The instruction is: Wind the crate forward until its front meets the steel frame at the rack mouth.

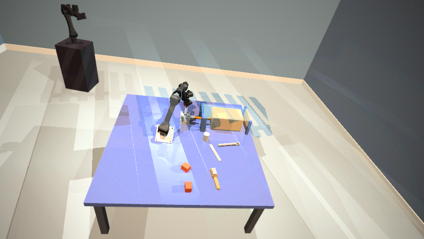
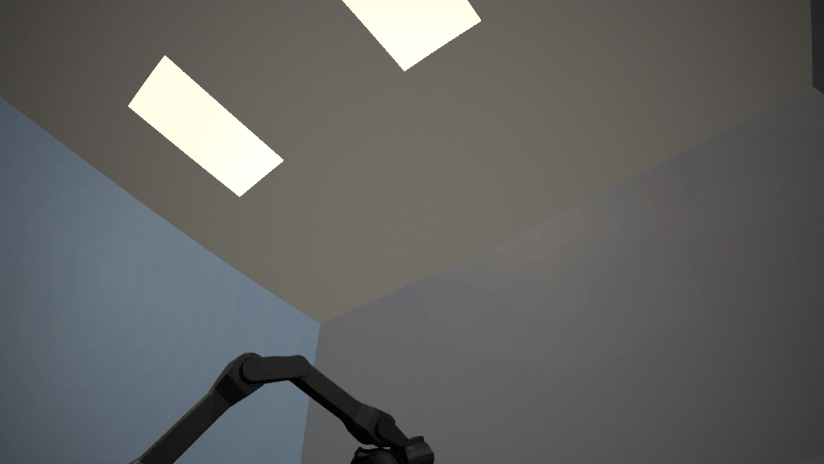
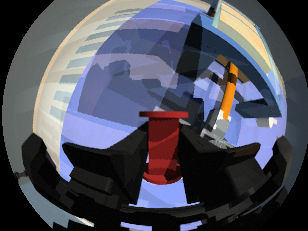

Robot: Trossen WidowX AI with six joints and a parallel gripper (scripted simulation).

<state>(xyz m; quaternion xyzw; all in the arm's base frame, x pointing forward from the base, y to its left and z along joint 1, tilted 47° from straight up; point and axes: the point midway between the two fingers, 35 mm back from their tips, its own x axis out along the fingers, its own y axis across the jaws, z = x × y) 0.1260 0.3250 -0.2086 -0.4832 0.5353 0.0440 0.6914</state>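
My gripper tip is now 10 mm past the winch handle, 50 mm to the left of it and 30 mm above it. Also, from my gripper tip: red piece: 10 mm behind, 10 mm to the right; then blue steel frame: 150 mm ahead, 80 mm to the right, 30 mm below; then grey winch: 20 mm behind, 120 mm to the right, 100 mm below.
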